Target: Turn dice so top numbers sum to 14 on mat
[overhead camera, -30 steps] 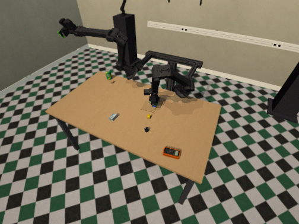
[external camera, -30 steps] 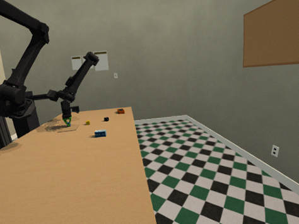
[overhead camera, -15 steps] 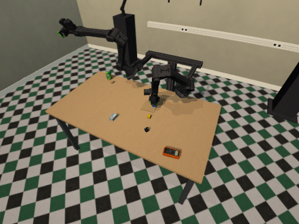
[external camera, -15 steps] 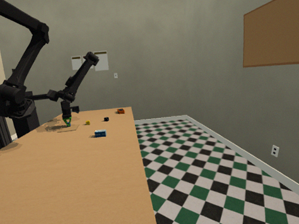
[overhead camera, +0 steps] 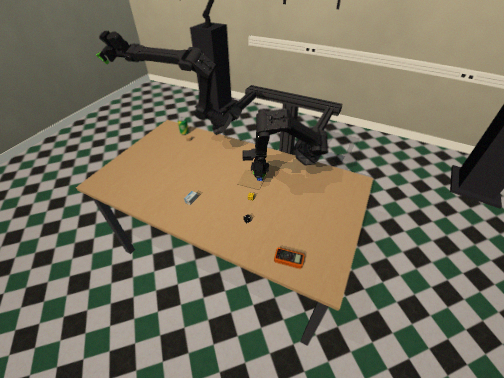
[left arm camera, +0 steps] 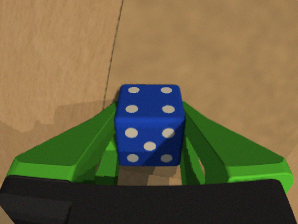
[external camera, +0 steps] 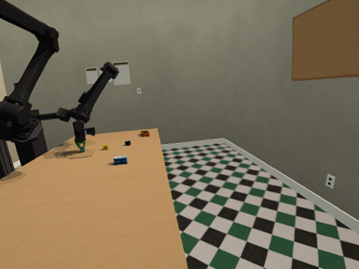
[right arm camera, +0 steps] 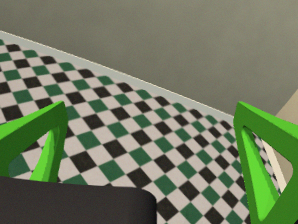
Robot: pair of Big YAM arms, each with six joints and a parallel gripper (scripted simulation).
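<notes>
The blue die is right at my left hand. Round my left hand: black die (300 mm ahead, 100 mm to the left); then tan mat (20 mm ahead, 40 mm to the right, 20 mm below); then yellow die (160 mm ahead, 30 mm to the left).
</notes>
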